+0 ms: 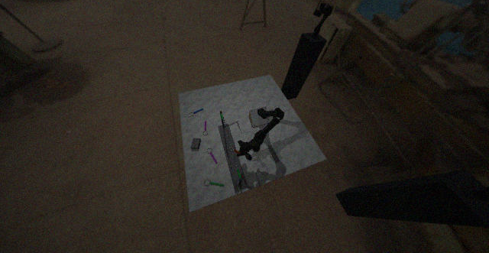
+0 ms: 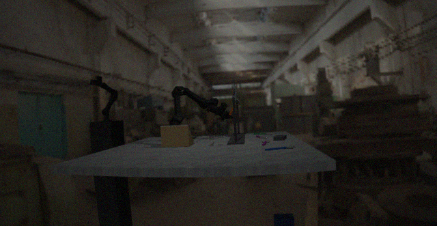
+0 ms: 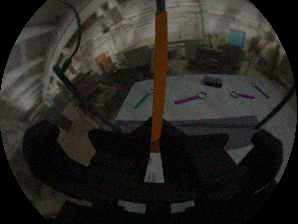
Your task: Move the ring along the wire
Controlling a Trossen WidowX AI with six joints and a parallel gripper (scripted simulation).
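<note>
Right now the ring with orange handle is 10 mm ahead of my gripper tip, 20 mm to the right of it and 90 mm above it. Also, from my gripper tip: grey block 340 mm ahead, 280 mm to the right, 150 mm below.
</note>
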